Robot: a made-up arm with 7 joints. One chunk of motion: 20 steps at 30 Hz.
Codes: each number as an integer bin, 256 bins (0 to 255) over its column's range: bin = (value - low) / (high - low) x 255, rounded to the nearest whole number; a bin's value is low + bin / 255 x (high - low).
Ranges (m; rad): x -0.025..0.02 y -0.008..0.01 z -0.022..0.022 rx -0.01..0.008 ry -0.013..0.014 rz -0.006..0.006
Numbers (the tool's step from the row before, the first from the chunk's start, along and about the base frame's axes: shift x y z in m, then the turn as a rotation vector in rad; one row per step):
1: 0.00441 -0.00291 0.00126 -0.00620 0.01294 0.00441
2: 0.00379 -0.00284 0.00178 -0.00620 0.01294 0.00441
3: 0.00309 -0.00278 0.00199 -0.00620 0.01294 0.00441
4: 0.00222 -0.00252 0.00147 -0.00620 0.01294 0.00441
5: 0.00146 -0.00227 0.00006 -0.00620 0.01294 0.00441
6: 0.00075 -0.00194 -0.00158 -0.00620 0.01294 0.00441
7: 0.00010 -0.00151 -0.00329 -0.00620 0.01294 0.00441
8: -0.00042 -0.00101 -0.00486 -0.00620 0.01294 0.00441
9: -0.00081 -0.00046 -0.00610 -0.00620 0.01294 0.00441
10: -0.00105 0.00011 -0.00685 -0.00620 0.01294 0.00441
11: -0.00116 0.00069 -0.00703 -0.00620 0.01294 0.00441
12: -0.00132 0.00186 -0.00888 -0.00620 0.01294 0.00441
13: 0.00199 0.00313 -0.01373 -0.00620 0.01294 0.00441
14: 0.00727 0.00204 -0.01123 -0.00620 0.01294 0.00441
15: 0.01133 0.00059 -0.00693 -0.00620 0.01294 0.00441
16: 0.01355 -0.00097 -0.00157 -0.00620 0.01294 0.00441
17: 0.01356 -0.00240 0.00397 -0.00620 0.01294 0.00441
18: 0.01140 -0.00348 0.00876 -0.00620 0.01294 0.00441
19: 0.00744 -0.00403 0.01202 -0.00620 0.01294 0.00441
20: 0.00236 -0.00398 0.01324 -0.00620 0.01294 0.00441
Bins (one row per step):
1: 167 72 135 54 245 221
2: 163 73 138 54 245 221
3: 159 74 139 54 245 221
4: 154 78 136 54 245 221
5: 150 81 128 54 245 221
6: 146 86 118 54 245 221
7: 142 92 108 54 245 221
8: 139 99 99 54 245 221
9: 137 107 92 54 245 221
10: 136 115 88 54 245 221
11: 135 123 87 54 245 221
12: 134 140 76 54 245 221
13: 153 158 48 54 245 221
14: 183 142 62 54 245 221
15: 206 122 87 54 245 221
16: 218 100 118 54 245 221
17: 219 79 151 54 245 221
18: 206 64 178 54 245 221
19: 184 56 197 54 245 221
20: 155 57 204 54 245 221

